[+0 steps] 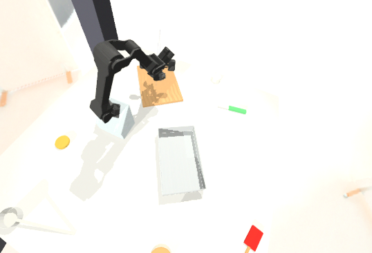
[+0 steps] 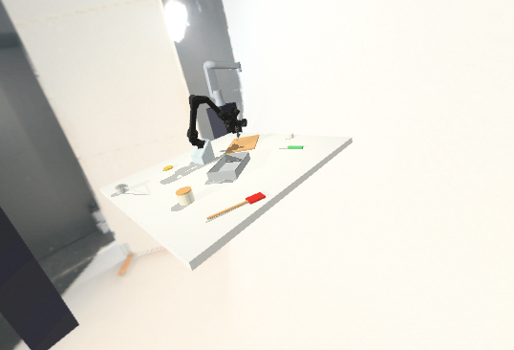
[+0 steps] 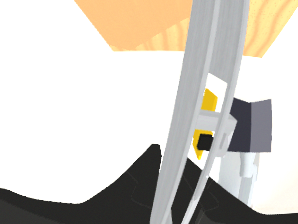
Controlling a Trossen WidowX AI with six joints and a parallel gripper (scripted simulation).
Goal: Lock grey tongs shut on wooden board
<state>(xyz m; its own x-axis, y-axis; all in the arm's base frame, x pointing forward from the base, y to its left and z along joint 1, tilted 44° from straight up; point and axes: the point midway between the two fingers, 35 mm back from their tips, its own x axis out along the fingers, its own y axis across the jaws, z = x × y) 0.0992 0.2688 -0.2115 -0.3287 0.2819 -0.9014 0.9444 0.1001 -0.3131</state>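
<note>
The wooden board lies 20 mm to the right of my gripper tip and 150 mm below it. Also, from my gripper tip: grey roasting tin: 270 mm ahead, 460 mm to the right, 130 mm below; yellow disc: 310 mm behind, 560 mm to the right, 150 mm below; red spatula: 630 mm ahead, 770 mm to the right, 150 mm below.
</note>
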